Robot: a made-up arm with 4 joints.
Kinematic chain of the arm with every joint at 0, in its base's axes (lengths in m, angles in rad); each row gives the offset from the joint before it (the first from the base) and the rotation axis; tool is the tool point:
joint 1: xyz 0 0 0.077 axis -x
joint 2: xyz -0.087 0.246 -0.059 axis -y
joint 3: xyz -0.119 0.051 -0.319 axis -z
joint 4: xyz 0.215 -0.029 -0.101 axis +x
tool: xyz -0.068 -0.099 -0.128
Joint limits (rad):
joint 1: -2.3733..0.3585
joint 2: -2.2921..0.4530
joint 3: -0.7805..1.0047
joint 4: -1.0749..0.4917
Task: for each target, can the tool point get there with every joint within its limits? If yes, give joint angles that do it. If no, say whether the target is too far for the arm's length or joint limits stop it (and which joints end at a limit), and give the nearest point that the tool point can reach.
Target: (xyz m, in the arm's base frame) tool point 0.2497 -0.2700 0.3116
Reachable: no: joint limits stop it (at a limit: joint 1, joint 2, joint 3, joint 4) | nearest point 0.1917 0.0596 0.5220 | short by 0.395 m
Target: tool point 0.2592 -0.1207 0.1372
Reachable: no: joint limits stop it (at a limit: joint 1, joint 2, joint 4) | nearest point 0.1810 0.0987 0.4913 | short by 0.424 m
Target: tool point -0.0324 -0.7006 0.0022
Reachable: no: joint limits stop it (at a limit: joint 2, joint 3) | nearest point -0.2789 -0.3816 0.0363 | short by 0.405 m
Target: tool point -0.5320 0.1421 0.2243
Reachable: yes | joints -1.9416 -1.2656 0.2049 -0.6467
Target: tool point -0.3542 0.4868 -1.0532
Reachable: no: too far | nearest point -0.2361 0.2836 -0.5815 | short by 0.527 m
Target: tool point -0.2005 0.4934 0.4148
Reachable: yes | joints -1.9521 -0.2085 0.1971 -0.1061
